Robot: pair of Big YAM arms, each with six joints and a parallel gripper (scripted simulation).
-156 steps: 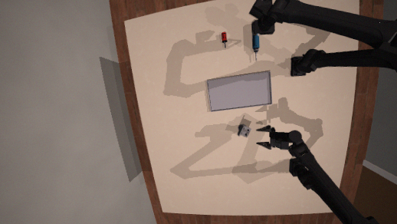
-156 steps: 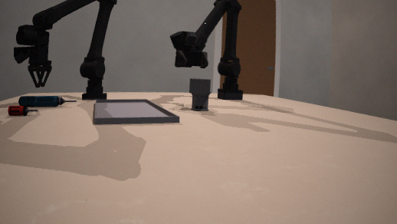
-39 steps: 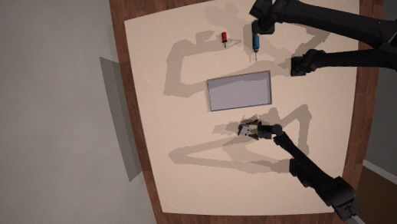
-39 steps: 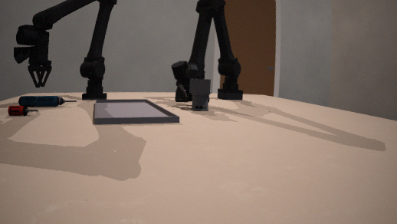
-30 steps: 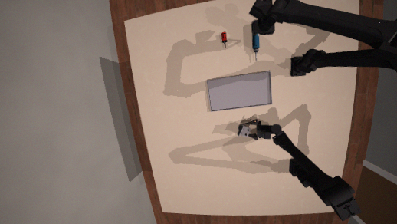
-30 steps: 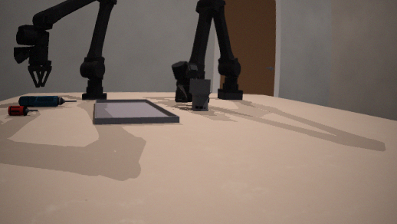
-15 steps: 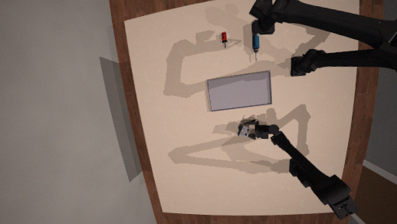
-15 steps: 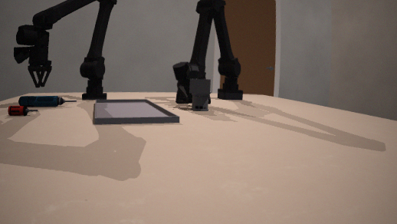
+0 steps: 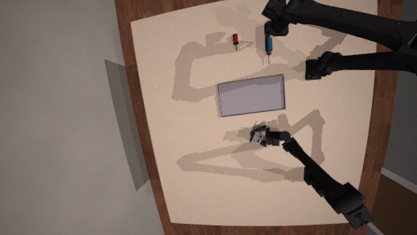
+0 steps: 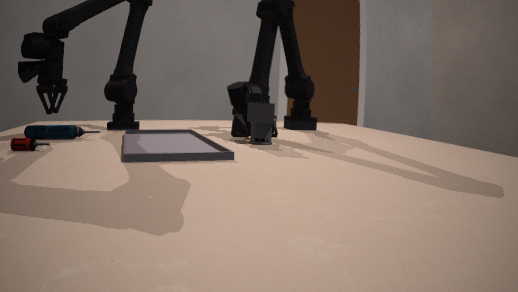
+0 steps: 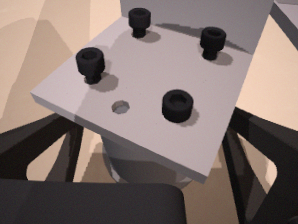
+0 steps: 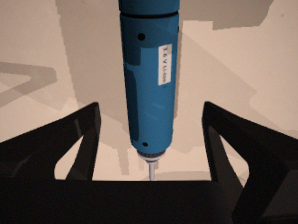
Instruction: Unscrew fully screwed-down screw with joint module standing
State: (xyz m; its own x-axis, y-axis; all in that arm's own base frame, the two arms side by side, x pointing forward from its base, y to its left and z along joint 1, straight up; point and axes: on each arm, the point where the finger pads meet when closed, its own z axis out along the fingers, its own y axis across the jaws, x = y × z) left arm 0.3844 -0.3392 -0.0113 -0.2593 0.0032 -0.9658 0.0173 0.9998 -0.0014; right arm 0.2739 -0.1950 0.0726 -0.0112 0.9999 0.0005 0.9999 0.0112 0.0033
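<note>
Right now the grey joint module is right at my left hand. Also, from my left hand: grey bracket (5 cm above); screwdriver bit (12 cm behind, 47 cm to the right, 1 cm below); shallow grey tray (26 cm to the right, 2 cm below).
</note>
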